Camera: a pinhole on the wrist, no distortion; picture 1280 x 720 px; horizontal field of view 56.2 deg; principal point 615.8 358.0 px. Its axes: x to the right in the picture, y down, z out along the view. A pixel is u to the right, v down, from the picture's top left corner.
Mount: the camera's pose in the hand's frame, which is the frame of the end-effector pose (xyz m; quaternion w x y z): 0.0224 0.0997 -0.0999 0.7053 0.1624 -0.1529 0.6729
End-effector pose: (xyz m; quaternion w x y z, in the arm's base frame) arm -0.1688 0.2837 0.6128 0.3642 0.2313 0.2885 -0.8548
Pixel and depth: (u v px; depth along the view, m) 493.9 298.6 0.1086
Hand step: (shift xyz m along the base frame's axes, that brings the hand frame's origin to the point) 0.0160 -0.0329 -0.0355
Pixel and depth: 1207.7 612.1 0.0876
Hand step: 0.0730 -0.0594 -0.0379
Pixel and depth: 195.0 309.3 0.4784
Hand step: -0.2665 -0.0397 0.2503
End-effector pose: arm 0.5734 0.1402 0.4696 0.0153 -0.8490 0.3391 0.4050
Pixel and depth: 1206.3 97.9 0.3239
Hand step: -0.1895 -0.0555 -0.2201
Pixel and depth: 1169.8 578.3 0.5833
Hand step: -0.4548 0.1318 -0.2938
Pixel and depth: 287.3 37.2 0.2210
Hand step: 0.0180 0.0179 -0.1165
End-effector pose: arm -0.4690 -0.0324 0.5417 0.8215 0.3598 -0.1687 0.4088
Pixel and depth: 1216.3 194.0 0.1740
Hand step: -0.0479 0.0006 0.1394
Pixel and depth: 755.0 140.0 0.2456
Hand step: 0.0311 -0.0519 0.1378
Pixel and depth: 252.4 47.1 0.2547
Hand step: 0.1197 -0.0557 0.0756
